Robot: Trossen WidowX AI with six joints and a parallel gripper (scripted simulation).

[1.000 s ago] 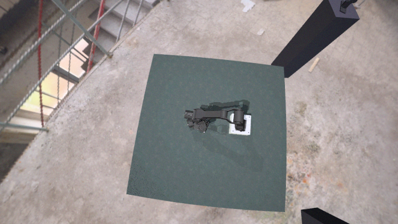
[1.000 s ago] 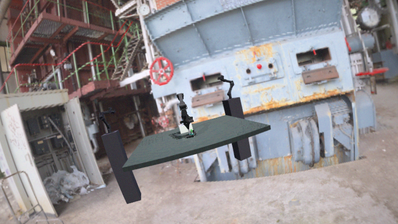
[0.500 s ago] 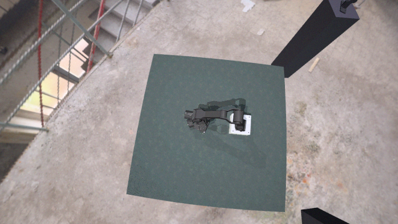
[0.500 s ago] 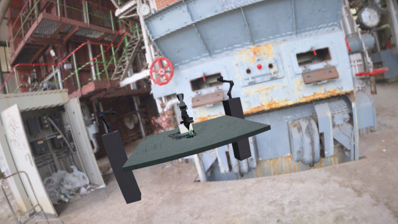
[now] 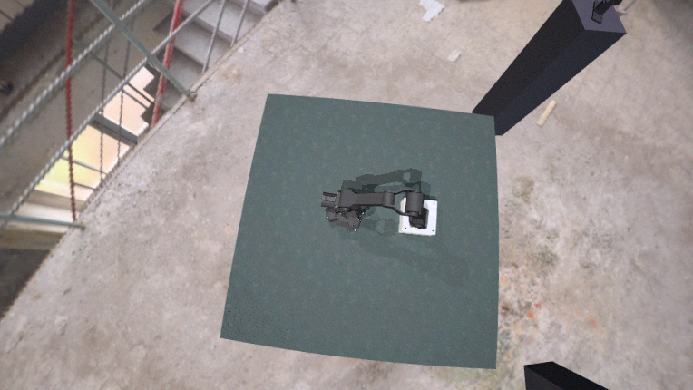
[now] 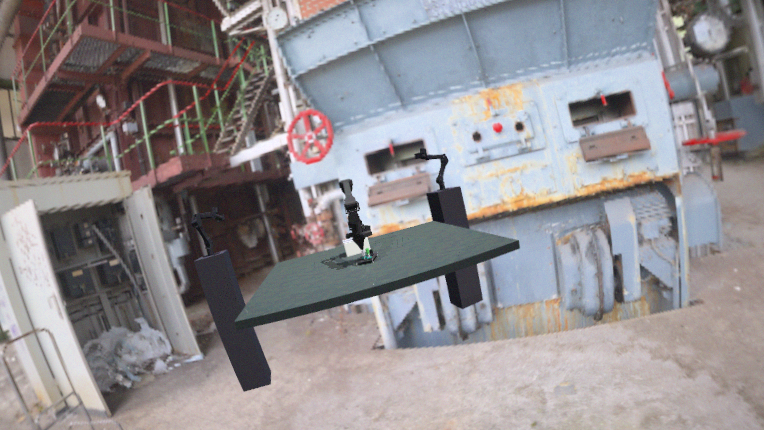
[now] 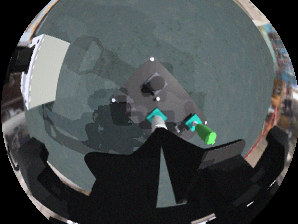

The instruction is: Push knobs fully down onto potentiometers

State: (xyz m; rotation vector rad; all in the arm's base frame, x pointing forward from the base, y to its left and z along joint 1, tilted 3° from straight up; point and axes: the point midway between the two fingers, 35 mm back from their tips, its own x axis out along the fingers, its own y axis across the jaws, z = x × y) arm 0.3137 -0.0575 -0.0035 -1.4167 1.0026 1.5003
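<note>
Right now my gripper tip is 10 mm above the white knob. From my gripper tip the other things lie so: green knob 70 mm ahead, 10 mm to the left.
</note>
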